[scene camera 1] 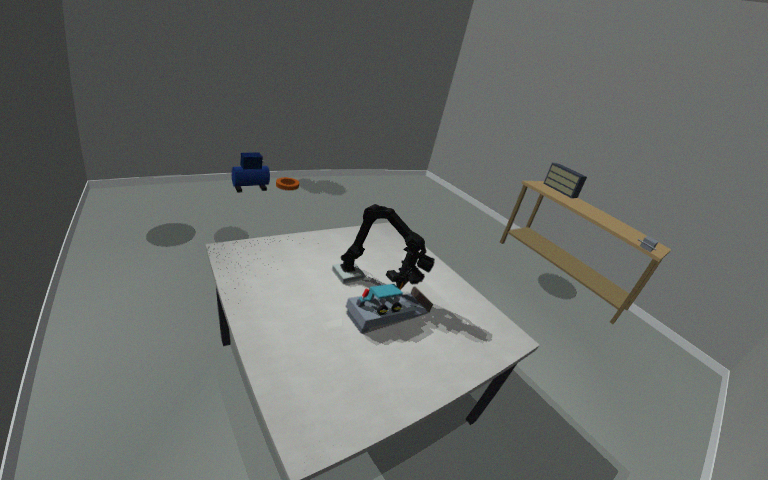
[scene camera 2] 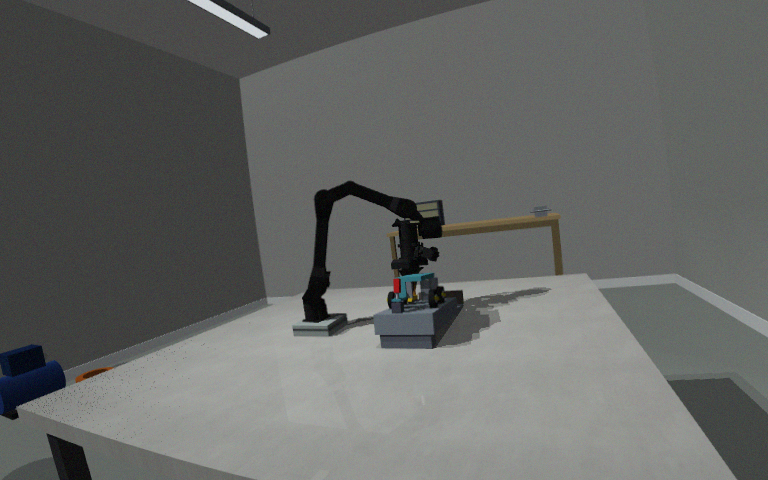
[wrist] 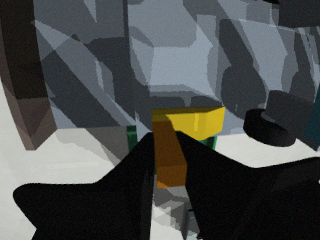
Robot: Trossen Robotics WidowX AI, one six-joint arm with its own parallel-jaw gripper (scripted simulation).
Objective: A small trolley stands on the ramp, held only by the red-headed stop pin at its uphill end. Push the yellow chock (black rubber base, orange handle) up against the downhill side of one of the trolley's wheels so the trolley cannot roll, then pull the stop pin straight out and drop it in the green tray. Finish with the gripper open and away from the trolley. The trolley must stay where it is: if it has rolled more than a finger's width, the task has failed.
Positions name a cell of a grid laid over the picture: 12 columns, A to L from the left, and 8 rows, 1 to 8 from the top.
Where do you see a grey ramp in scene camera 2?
G6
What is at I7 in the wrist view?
The gripper.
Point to a grey ramp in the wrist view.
G3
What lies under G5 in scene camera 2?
The gripper.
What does the gripper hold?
A yellow chock.
